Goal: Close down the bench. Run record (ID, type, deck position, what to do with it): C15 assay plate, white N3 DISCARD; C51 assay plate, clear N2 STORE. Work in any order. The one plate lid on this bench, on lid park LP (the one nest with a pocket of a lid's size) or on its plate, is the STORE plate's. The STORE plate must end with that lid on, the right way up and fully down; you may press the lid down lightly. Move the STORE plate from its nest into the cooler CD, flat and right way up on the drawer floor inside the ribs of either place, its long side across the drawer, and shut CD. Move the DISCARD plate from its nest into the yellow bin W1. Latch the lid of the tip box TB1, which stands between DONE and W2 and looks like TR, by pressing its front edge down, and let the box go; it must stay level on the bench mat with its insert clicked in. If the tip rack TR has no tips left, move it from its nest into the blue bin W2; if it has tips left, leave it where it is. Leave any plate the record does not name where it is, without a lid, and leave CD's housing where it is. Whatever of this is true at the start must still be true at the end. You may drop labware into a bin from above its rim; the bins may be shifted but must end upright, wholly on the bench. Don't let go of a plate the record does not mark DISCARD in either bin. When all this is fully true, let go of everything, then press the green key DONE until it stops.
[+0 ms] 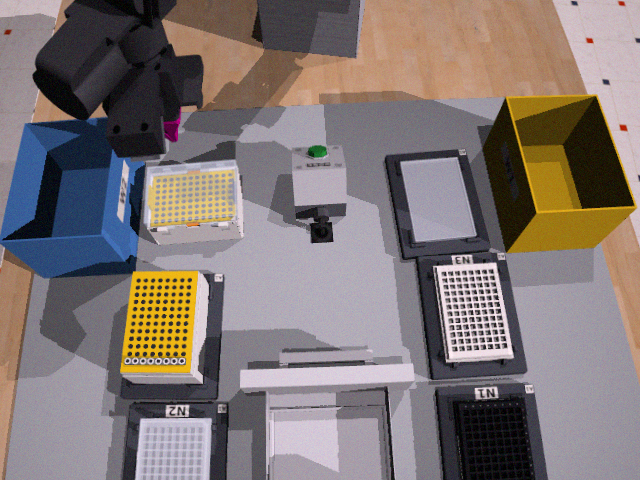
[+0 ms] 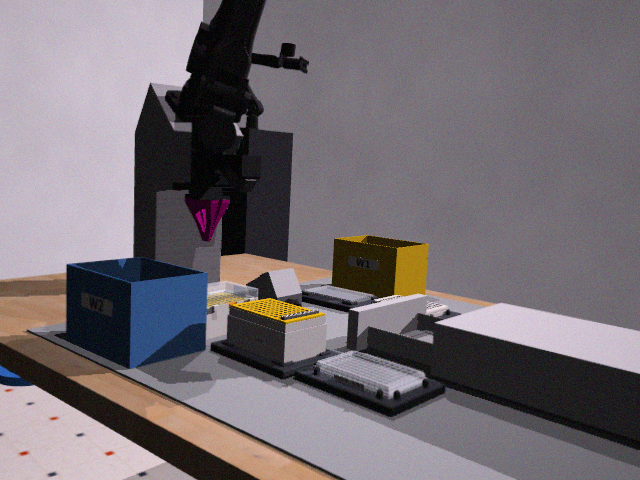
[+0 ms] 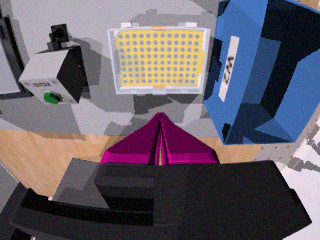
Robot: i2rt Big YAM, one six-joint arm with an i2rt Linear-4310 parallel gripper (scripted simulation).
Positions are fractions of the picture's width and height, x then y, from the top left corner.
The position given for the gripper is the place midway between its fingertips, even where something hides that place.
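There's a cooler drawer (image 1: 0.53, 0.87) and a plate lid (image 1: 0.69, 0.44), and the plate lid shows in image 2 (image 2: 0.52, 0.61) too. You'd also see a blue bin W2 (image 1: 0.11, 0.38), and that blue bin W2 is there again in image 2 (image 2: 0.21, 0.68) and in image 3 (image 3: 0.85, 0.43). A tip rack TR (image 1: 0.26, 0.70) is visible as well, also in image 2 (image 2: 0.41, 0.68), but in image 3 the tip rack TR is out of frame. And there's the gripper (image 2: 0.32, 0.50).
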